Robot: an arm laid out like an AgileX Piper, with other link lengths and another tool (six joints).
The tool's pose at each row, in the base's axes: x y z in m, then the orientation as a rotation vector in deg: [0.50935, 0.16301, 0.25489, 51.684, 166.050, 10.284]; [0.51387, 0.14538, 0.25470, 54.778, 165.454, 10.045]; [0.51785, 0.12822, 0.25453, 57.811, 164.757, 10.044]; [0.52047, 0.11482, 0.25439, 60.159, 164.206, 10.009]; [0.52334, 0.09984, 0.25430, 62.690, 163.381, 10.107]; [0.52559, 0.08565, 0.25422, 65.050, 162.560, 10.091]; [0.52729, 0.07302, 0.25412, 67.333, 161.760, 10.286]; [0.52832, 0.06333, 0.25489, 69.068, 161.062, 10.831]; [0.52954, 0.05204, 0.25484, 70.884, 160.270, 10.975]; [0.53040, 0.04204, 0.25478, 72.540, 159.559, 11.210]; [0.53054, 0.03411, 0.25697, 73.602, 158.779, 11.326]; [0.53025, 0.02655, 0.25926, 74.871, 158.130, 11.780]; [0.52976, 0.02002, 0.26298, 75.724, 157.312, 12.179]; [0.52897, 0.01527, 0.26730, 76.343, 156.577, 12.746]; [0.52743, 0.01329, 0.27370, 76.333, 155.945, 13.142]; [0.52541, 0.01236, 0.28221, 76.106, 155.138, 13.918]
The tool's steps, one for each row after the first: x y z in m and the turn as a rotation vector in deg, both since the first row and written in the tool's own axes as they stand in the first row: [-0.01374, -0.01192, -0.00067, 0.333, 0.150, 2.060]; [-0.02677, -0.02375, -0.00139, 0.498, 0.303, 4.100]; [-0.03655, -0.03326, -0.00202, 0.654, 0.439, 5.678]; [-0.04744, -0.04391, -0.00278, 0.679, 0.446, 7.421]; [-0.05736, -0.05427, -0.00358, 0.763, 0.413, 9.052]; [-0.06595, -0.06366, -0.00430, 0.725, 0.460, 10.638]; [-0.07237, -0.07090, -0.00572, 0.435, 0.536, 11.874]; [-0.07980, -0.07945, -0.00644, 0.377, 0.476, 13.166]; [-0.08620, -0.08716, -0.00709, 0.271, 0.475, 14.347]; [-0.09097, -0.09325, -0.00989, 0.129, 0.191, 15.174]; [-0.09518, -0.09926, -0.01281, -0.143, 0.191, 16.112]; [-0.09873, -0.10435, -0.01709, -0.495, -0.110, 16.832]; [-0.10106, -0.10806, -0.02185, -0.960, -0.374, 17.398]; [-0.10131, -0.10963, -0.02854, -1.393, -0.820, 17.548]; [-0.10071, -0.11030, -0.03729, -2.146, -1.393, 17.618]
